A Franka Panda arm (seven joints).
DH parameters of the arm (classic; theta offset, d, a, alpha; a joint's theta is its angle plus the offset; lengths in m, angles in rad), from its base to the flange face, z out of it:
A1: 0 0.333 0 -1.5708
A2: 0 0 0 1.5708
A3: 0 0.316 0.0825 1.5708
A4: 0 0 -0.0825 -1.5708
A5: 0 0.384 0 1.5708
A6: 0 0 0.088 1.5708
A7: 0 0.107 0 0
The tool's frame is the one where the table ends.
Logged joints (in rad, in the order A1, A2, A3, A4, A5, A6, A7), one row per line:
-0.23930 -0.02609 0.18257 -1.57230 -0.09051 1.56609 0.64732
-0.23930 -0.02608 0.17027 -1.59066 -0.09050 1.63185 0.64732
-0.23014 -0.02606 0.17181 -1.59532 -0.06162 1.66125 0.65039
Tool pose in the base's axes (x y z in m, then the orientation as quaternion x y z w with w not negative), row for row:
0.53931 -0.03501 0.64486 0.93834 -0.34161 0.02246 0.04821
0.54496 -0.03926 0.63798 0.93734 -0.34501 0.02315 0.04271
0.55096 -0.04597 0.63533 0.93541 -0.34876 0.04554 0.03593
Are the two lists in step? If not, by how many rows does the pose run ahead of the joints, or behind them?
The pose runs 1 row behind the joints: the pose in row i belongs to the joints in row i - 1.
